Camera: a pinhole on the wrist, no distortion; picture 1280 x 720 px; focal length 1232.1 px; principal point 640.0 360.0 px. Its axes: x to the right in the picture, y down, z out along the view. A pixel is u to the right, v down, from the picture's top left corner.
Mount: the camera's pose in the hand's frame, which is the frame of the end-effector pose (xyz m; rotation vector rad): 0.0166 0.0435 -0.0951 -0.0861 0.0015 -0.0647
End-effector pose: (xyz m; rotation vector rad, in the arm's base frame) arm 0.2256 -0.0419 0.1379 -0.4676 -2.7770 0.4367
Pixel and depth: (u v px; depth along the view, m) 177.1 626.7 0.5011
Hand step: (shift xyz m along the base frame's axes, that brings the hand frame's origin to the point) 0.0722 0.0315 -0.4674
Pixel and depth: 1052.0 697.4 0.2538
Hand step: -0.1121 0.1171 -0.1576
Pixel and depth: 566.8 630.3 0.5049
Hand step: -0.0742 0.0802 -0.4317
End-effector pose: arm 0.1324 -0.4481 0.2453 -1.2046 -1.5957 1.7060
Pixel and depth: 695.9 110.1 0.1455
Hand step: -0.0500 -0.0132 -0.0352
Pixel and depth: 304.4 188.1 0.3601
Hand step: -0.1831 -0.2125 -0.0304
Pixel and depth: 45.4 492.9 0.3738
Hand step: -0.1321 -0.2969 -0.1041
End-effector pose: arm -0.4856 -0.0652 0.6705 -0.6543 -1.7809 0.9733
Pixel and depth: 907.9 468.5 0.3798
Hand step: -0.2978 0.0449 -0.0970
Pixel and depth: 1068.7 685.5 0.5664
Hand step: -0.5068 0.1498 -0.1790
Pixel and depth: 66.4 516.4 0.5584
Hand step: -0.3264 -0.2354 -0.3639
